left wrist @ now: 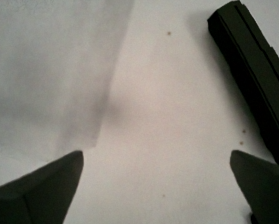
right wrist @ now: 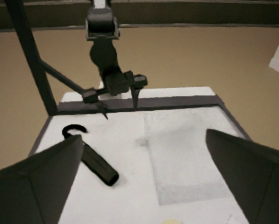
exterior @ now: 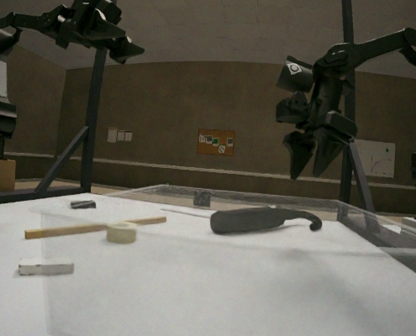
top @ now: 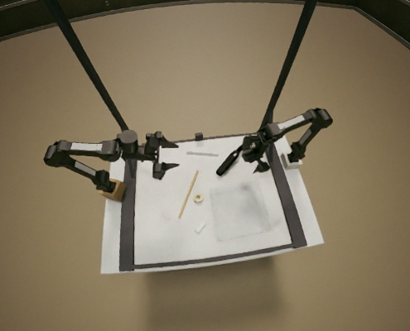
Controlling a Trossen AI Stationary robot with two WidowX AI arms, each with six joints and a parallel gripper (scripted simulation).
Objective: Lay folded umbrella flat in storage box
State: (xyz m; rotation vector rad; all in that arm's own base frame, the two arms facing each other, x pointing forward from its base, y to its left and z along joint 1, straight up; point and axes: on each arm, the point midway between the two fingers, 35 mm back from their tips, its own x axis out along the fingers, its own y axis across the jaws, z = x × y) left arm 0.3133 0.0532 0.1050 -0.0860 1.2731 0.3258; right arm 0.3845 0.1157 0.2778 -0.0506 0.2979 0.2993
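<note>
Now: left hand 11 cm past the folded black umbrella, 4 cm to the left of it and 14 cm above it. Round my left hand: grey strip 20 cm behind, 23 cm to the right, 16 cm below; clear storage box 21 cm ahead, 11 cm to the right, 11 cm below; wooden stick 5 cm ahead, 36 cm to the right, 15 cm below.
</note>
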